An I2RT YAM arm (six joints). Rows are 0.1 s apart.
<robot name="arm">
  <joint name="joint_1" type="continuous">
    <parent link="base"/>
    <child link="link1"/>
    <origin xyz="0 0 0.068"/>
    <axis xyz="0 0 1"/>
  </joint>
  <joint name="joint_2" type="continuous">
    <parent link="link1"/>
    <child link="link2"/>
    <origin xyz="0.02 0.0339 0.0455" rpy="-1.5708 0 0"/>
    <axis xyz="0 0 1"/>
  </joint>
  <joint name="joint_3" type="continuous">
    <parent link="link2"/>
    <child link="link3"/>
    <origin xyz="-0.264 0 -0.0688" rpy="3.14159 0 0"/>
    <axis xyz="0 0 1"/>
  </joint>
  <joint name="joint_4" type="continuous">
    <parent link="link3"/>
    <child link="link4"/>
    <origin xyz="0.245 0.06 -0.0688"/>
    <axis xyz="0 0 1"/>
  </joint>
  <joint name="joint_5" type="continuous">
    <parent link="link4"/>
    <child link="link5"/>
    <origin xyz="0.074 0.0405 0.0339" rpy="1.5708 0 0"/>
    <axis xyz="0 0 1"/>
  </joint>
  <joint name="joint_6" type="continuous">
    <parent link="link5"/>
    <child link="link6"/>
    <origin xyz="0.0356 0 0.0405" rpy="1.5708 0 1.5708"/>
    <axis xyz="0 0 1"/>
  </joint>
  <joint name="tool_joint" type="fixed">
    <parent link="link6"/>
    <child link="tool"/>
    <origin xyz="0 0 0" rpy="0 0 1.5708"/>
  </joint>
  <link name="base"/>
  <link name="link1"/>
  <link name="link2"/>
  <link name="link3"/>
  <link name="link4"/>
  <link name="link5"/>
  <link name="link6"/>
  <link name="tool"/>
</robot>
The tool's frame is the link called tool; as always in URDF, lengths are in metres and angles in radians. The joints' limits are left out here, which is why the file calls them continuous.
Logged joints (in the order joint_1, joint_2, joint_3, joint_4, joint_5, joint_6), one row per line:
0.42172, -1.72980, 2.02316, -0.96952, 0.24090, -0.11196
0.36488, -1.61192, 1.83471, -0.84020, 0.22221, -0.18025
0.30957, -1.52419, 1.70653, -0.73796, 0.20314, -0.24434
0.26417, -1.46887, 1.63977, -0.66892, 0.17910, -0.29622
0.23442, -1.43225, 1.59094, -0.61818, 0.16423, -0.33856
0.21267, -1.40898, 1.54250, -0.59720, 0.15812, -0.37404
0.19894, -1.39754, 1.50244, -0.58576, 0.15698, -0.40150
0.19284, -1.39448, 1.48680, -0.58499, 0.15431, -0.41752
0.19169, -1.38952, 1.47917, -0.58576, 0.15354, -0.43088
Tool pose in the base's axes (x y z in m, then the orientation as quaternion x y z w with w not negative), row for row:
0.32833, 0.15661, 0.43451, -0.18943, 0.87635, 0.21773, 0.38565
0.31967, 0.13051, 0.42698, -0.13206, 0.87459, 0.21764, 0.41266
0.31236, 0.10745, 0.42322, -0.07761, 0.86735, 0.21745, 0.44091
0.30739, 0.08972, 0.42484, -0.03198, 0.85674, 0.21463, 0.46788
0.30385, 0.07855, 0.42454, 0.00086, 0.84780, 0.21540, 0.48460
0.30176, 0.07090, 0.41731, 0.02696, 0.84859, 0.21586, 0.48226
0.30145, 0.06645, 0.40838, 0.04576, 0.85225, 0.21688, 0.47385
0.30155, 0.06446, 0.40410, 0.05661, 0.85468, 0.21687, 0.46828
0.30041, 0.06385, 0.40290, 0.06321, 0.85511, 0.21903, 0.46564
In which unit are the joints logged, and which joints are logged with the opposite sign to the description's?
The joints are logged in radians. Opposite sign: joint_2, joint_5, joint_6.
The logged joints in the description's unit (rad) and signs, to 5 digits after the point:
0.42172, 1.72980, 2.02316, -0.96952, -0.24090, 0.11196
0.36488, 1.61192, 1.83471, -0.84020, -0.22221, 0.18025
0.30957, 1.52419, 1.70653, -0.73796, -0.20314, 0.24434
0.26417, 1.46887, 1.63977, -0.66892, -0.17910, 0.29622
0.23442, 1.43225, 1.59094, -0.61818, -0.16423, 0.33856
0.21267, 1.40898, 1.54250, -0.59720, -0.15812, 0.37404
0.19894, 1.39754, 1.50244, -0.58576, -0.15698, 0.40150
0.19284, 1.39448, 1.48680, -0.58499, -0.15431, 0.41752
0.19169, 1.38952, 1.47917, -0.58576, -0.15354, 0.43088

